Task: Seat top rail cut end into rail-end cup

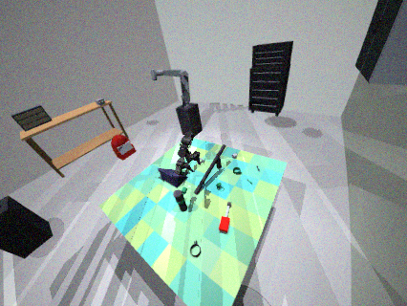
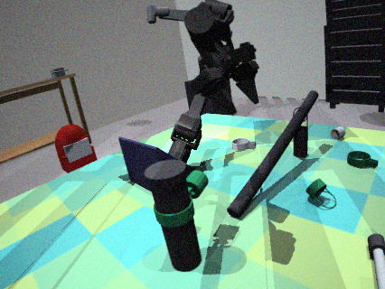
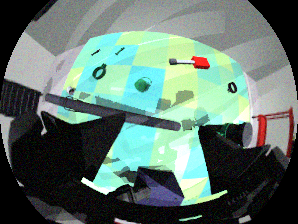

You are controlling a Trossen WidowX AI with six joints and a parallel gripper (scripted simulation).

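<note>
The green rail-end cup lies 180 mm to the right of my gripper tip, 110 mm below it and 20 mm behind it. From my gripper tip the other things lie so: small post: 300 mm to the left, 130 mm below; then white cup: 510 mm to the left, 220 mm below, 80 mm ahead; then grey ring: 280 mm to the left, 230 mm below, 220 mm behind.
</note>
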